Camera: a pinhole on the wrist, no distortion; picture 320 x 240 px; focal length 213.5 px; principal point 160.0 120.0 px. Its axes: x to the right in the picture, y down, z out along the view. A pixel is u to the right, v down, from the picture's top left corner.
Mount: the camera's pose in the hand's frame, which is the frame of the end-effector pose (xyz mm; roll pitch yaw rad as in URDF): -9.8 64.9 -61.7 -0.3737 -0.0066 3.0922
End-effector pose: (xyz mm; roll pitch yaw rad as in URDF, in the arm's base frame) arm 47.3 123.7 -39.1 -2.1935 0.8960 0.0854
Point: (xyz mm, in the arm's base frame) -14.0 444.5 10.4
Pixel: 181.2 187.2
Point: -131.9 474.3 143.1
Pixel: 264.3 186.4
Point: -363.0 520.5 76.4
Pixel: 279.4 99.0
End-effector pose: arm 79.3 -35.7 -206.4 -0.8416 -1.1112 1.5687
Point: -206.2 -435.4 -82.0
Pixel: 178.7 110.1
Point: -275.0 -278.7 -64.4
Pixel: 148.1 53.8
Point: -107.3 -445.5 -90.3
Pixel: 183.2 145.4
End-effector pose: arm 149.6 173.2 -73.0 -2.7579 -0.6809 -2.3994
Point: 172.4 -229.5 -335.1
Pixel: 140.7 124.6
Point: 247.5 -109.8 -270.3
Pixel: 166.2 159.9
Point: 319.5 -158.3 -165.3
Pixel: 138.1 223.0
